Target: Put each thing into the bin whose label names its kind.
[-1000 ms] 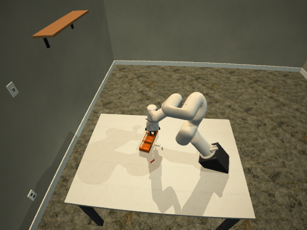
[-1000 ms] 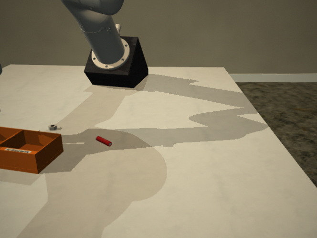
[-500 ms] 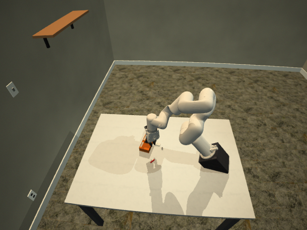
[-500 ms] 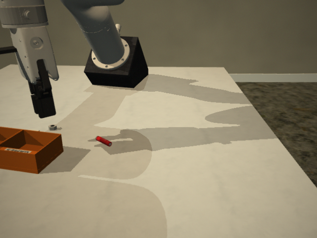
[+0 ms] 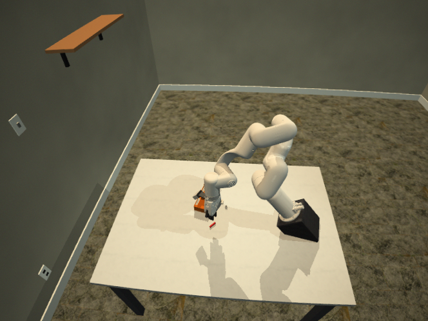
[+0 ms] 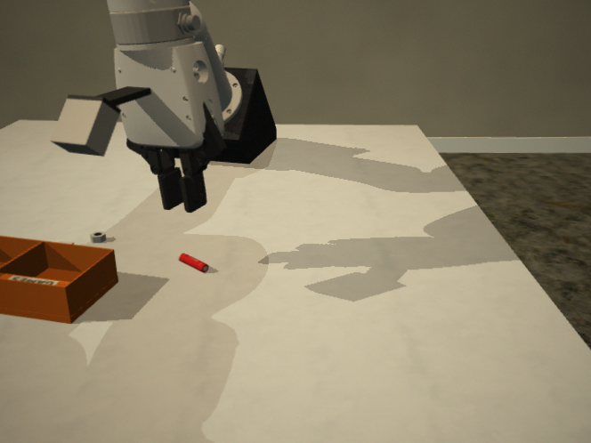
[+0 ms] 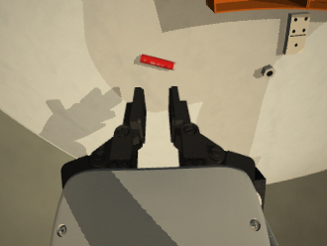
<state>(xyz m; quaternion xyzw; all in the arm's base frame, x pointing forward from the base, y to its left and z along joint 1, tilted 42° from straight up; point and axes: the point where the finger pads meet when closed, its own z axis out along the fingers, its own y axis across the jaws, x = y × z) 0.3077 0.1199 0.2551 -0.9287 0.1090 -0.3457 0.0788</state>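
Right now the red battery is 1 cm to the left of my hand and 9 cm below it. Also, from my hand: black thing: 7 cm ahead, 27 cm to the right, 7 cm below; white domino: 1 cm ahead, 16 cm to the right, 9 cm below; grey nut: 4 cm behind, 14 cm to the right, 9 cm below.
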